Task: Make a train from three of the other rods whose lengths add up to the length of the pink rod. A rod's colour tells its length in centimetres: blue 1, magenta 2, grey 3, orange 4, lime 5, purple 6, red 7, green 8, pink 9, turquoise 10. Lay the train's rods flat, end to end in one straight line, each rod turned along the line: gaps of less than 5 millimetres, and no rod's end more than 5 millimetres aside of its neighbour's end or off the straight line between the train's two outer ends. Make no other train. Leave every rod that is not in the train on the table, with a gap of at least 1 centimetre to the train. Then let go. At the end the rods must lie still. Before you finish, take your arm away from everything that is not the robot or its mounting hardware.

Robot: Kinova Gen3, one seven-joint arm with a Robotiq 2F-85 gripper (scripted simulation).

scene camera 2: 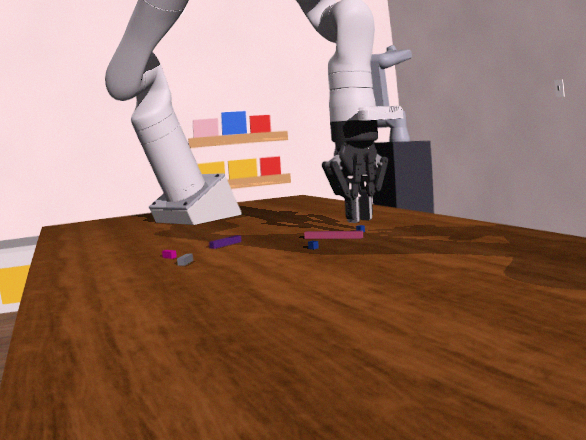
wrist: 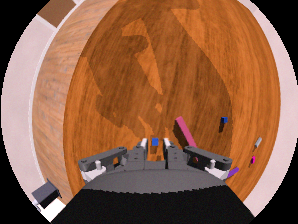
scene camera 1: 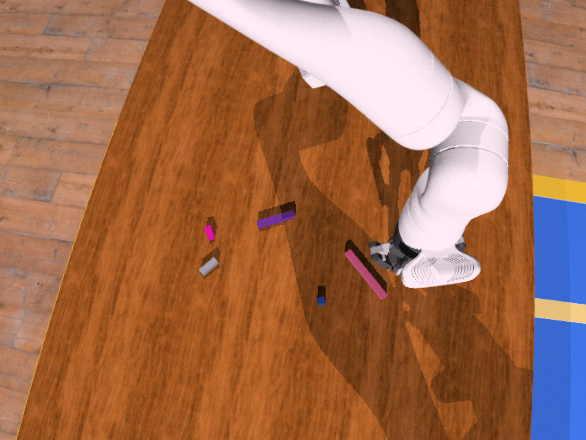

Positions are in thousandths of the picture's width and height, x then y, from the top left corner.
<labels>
gripper: scene camera 2 613, 503; wrist 522, 645; scene camera 1 692, 608
</labels>
